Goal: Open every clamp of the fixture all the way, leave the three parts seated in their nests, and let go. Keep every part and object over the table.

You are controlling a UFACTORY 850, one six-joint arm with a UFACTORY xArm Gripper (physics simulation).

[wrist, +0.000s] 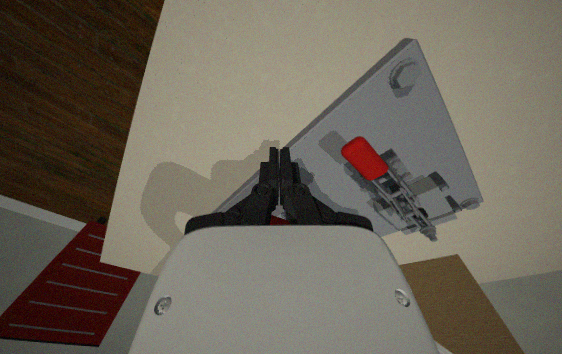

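Observation:
The fixture's grey base plate (430, 120) lies on the table, slanted, at the right of the wrist view. A toggle clamp (400, 195) with a red handle grip (364, 158) stands on it, right of my gripper; I cannot tell how far it is open. A bit of red (279, 220) shows behind the finger bases; what it belongs to is hidden. My gripper (278, 160) is shut and empty, over the plate's left edge and left of the red grip. The gripper's body hides part of the fixture. I cannot make out the three parts.
A round bolt-like boss (404, 75) sits at the plate's far corner. The pale table top (225, 75) ends at the left, with dark wooden floor (65, 100) beyond. A red striped panel (65, 295) is at lower left, and a brown surface (460, 305) at lower right.

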